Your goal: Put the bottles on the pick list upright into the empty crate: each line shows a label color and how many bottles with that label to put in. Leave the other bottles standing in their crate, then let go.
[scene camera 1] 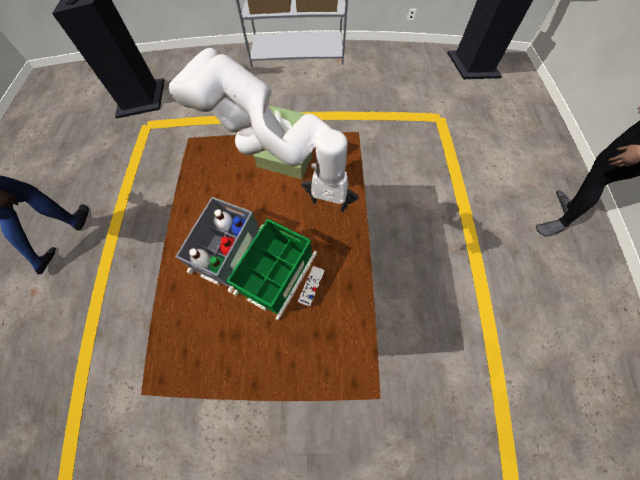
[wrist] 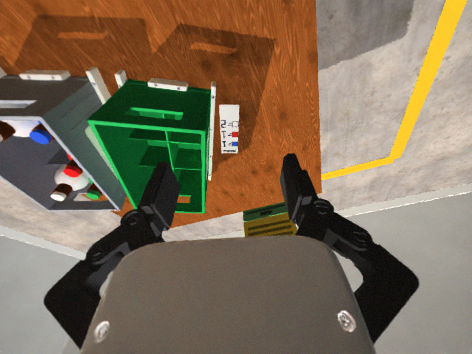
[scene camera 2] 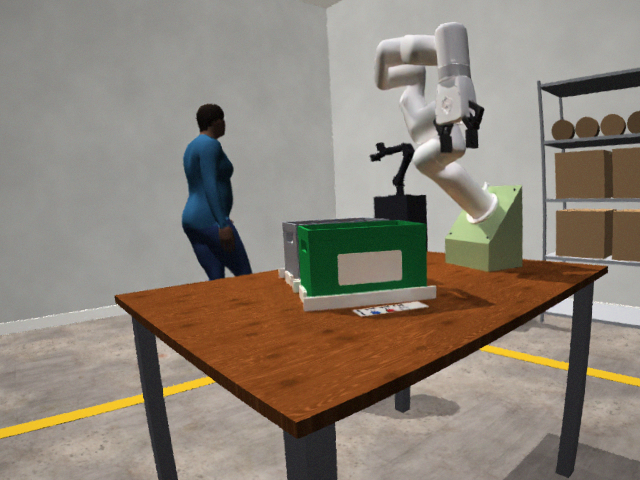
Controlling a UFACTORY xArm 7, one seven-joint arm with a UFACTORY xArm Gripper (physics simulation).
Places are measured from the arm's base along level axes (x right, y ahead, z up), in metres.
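Pixels of known places: gripper, fingertip midpoint: [scene camera 1: 329, 204] [wrist: 228, 170] [scene camera 2: 458, 150]; arm's base at its link origin: [scene camera 2: 483, 209].
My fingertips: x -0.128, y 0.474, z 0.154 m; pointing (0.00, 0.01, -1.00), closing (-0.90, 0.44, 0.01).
Note:
For each thing: its middle in the pictures, then the offset to it from my fingertips. Level surfaces: height alone.
- grey crate at the middle of its body: [scene camera 2: 335, 250] [wrist: 70, 150] [scene camera 1: 221, 242] dx +0.422, dy -0.041, dz -0.253 m
- green crate at the middle of its body: [scene camera 2: 359, 260] [wrist: 170, 154] [scene camera 1: 272, 267] dx +0.227, dy +0.094, dz -0.253 m
- pick list at the middle of its body: [scene camera 2: 390, 308] [wrist: 229, 131] [scene camera 1: 311, 285] dx +0.092, dy +0.164, dz -0.340 m
- brown table at its surface level: dz -0.341 m
The grey crate [scene camera 1: 201, 222] [wrist: 20, 187] holds two white-labelled bottles [scene camera 1: 222, 221] [scene camera 1: 198, 258], a blue one [scene camera 1: 237, 225] [wrist: 41, 136], a red one [scene camera 1: 226, 245] [wrist: 72, 170] and a green one [scene camera 1: 215, 262] [wrist: 93, 194], all standing. The green crate [scene camera 1: 242, 281] [scene camera 2: 315, 266] [wrist: 165, 107] beside it is empty. The pick list [scene camera 1: 311, 286] [scene camera 2: 391, 308] [wrist: 229, 129] lies flat beside the green crate; it shows 2 white, 1 red, 1 blue. My gripper [scene camera 1: 329, 206] [scene camera 2: 458, 147] [wrist: 228, 170] is open and empty, high above the table, behind and right of the green crate in scene camera 1.
White rails edge the crates on the brown table [scene camera 1: 258, 361] [scene camera 2: 258, 351]. The green arm base [scene camera 1: 281, 166] [scene camera 2: 467, 253] stands at the table's back. A person [scene camera 2: 206, 180] stands beyond the table. A shelf unit [scene camera 2: 542, 170] stands behind the arm.

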